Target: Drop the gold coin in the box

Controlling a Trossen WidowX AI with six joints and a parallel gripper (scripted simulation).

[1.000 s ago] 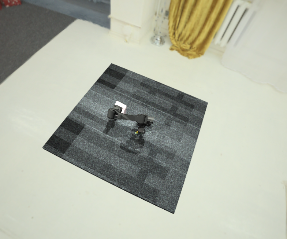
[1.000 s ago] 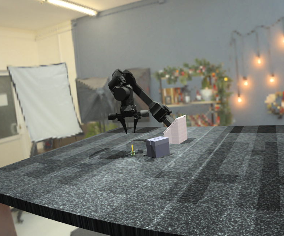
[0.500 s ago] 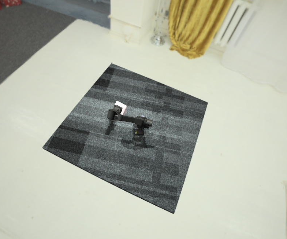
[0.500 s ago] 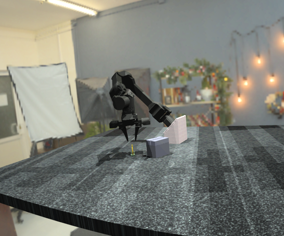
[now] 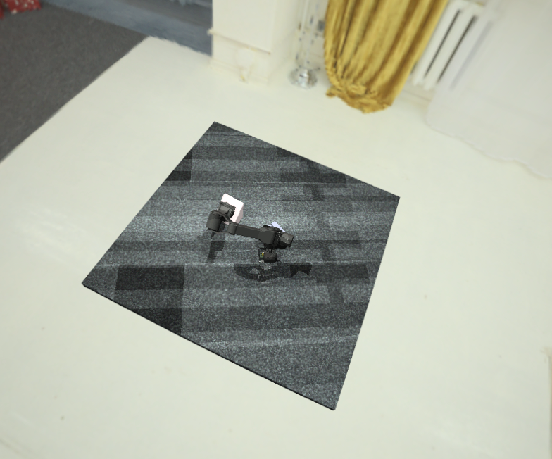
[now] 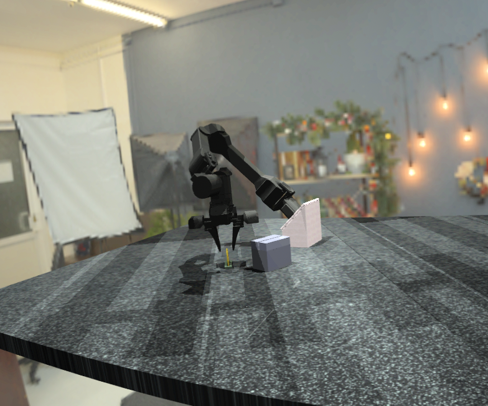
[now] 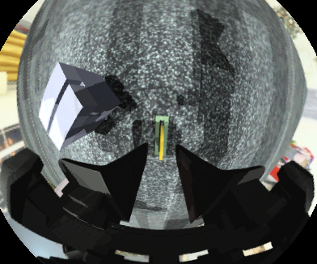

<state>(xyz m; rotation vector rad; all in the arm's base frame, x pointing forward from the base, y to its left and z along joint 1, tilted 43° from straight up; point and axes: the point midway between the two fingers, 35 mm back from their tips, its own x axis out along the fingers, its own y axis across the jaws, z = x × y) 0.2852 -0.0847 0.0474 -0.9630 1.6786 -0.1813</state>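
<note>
My gripper tip is now 2 cm above the gold coin.
</note>
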